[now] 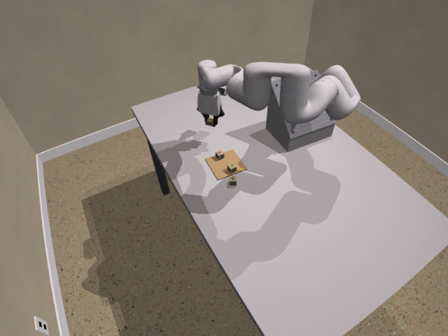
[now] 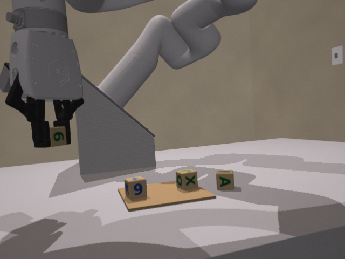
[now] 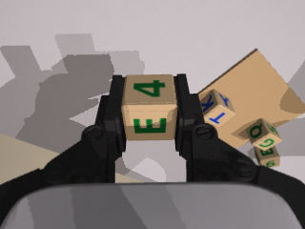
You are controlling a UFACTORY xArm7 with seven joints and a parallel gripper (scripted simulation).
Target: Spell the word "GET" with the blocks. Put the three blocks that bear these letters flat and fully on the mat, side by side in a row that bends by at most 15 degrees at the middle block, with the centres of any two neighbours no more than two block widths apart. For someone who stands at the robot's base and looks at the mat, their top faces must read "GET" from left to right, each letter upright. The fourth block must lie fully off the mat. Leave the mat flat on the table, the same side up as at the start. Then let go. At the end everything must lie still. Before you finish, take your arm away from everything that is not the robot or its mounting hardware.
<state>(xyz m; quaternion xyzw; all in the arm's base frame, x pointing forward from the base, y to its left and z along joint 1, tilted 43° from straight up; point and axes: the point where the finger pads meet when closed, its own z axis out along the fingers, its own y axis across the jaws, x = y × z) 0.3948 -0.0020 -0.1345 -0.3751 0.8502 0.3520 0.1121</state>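
Now: hand 17 cm to the right of the tan mat and 12 cm above it. From my hand the other things lie so: wooden block (1 cm behind, 22 cm to the left, 10 cm below).
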